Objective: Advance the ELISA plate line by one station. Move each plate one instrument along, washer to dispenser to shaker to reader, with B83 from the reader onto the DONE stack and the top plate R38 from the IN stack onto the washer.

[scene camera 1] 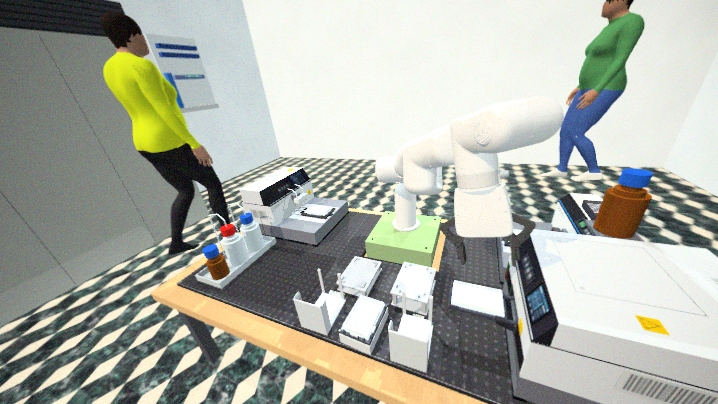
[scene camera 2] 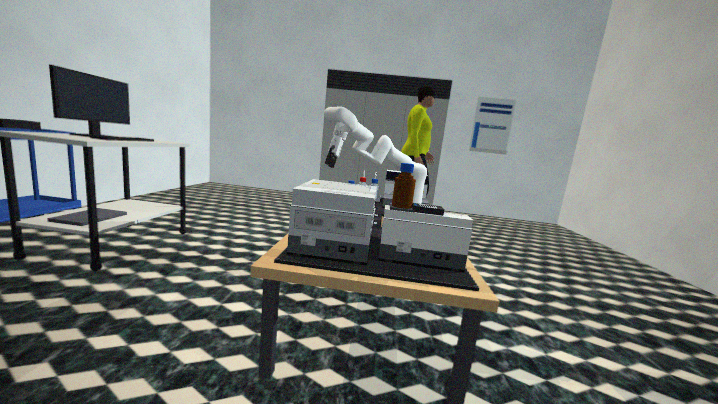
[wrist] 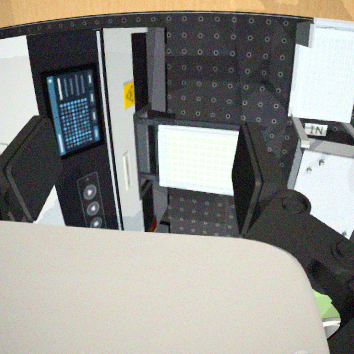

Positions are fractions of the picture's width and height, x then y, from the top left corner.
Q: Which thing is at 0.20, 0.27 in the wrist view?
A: A screen.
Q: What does my gripper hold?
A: Nothing.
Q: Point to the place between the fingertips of my gripper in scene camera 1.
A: At 0.68, 0.65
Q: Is my gripper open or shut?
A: Open.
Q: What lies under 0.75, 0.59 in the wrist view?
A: My gripper.
